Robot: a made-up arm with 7 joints. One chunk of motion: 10 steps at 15 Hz.
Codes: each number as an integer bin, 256 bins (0 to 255) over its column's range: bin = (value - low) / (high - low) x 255, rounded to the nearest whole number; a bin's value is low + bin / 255 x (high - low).
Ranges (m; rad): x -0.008..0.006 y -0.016..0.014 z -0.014..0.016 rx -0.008..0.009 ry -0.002..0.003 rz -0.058..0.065
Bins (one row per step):
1: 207 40 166 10 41 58
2: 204 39 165 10 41 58
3: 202 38 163 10 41 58
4: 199 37 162 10 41 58
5: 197 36 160 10 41 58
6: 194 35 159 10 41 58
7: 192 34 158 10 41 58
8: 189 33 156 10 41 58
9: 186 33 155 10 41 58
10: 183 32 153 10 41 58
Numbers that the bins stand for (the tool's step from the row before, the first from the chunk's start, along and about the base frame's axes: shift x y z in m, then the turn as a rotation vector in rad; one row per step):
1: 0.00336 -0.01129 0.00553 -0.00733 -0.00120 -0.03002
2: 0.00320 -0.01141 0.00541 -0.00733 -0.00120 -0.03002
3: 0.00309 -0.01153 0.00518 -0.00733 -0.00120 -0.03002
4: 0.00293 -0.01165 0.00506 -0.00733 -0.00120 -0.03002
5: 0.00282 -0.01176 0.00482 -0.00733 -0.00120 -0.03002
6: 0.00265 -0.01188 0.00471 -0.00733 -0.00120 -0.03002
7: 0.00254 -0.01200 0.00459 -0.00733 -0.00120 -0.03002
8: 0.00238 -0.01212 0.00435 -0.00733 -0.00120 -0.03002
9: 0.00221 -0.01212 0.00424 -0.00733 -0.00120 -0.03002
10: 0.00205 -0.01224 0.00400 -0.00733 -0.00120 -0.03002

